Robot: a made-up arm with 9 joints.
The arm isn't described. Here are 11 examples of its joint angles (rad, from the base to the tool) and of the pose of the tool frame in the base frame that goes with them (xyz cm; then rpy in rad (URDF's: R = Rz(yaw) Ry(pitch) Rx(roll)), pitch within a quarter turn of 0, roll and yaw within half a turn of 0).
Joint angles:
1: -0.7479 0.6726 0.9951 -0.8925 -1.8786 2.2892 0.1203 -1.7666 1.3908
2: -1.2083 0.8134 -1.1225 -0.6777 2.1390 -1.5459 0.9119 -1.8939 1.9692
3: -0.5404 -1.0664 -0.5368 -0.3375 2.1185 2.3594 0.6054 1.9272 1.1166
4: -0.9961 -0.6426 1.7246 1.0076 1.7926 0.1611 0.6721 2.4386 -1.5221
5: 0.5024 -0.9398 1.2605 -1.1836 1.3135 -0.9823 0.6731 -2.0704 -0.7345
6: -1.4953 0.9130 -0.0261 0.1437 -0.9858 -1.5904 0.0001 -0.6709 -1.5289
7: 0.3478 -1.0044 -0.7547 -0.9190 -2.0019 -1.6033 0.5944 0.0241 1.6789
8: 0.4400 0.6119 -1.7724 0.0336 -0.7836 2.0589 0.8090 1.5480 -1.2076
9: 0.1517 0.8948 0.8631 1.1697 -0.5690 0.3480 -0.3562 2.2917 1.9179
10: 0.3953 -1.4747 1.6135 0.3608 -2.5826 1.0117 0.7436 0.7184 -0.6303
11: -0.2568 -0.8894 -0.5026 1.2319 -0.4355 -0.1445 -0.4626 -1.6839 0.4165
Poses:
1: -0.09 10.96 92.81 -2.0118 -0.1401 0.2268
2: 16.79 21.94 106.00 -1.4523 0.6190 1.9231
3: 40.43 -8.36 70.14 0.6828 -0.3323 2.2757
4: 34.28 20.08 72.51 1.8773 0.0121 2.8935
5: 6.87 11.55 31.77 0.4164 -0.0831 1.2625
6: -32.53 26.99 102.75 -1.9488 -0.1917 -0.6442
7: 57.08 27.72 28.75 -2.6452 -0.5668 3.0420
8: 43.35 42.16 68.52 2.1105 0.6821 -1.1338
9: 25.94 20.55 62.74 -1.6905 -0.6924 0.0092
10: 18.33 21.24 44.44 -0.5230 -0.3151 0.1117
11: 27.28 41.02 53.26 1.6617 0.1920 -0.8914
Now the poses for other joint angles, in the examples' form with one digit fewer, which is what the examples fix.
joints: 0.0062 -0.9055 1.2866 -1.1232 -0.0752 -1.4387 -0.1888 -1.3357 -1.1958
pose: 51.5 -3.6 49.9 0.198 0.842 2.259
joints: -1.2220 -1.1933 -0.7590 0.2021 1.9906 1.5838 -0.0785 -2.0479 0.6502
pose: 23.9 -1.5 51.4 0.756 -1.050 -2.994
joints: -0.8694 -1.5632 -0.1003 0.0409 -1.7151 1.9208 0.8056 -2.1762 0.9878
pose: 34.6 32.6 66.5 0.919 0.049 -0.709
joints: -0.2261 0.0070 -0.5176 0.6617 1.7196 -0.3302 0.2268 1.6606 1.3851
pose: 37.1 46.3 72.8 0.954 -0.807 -1.074
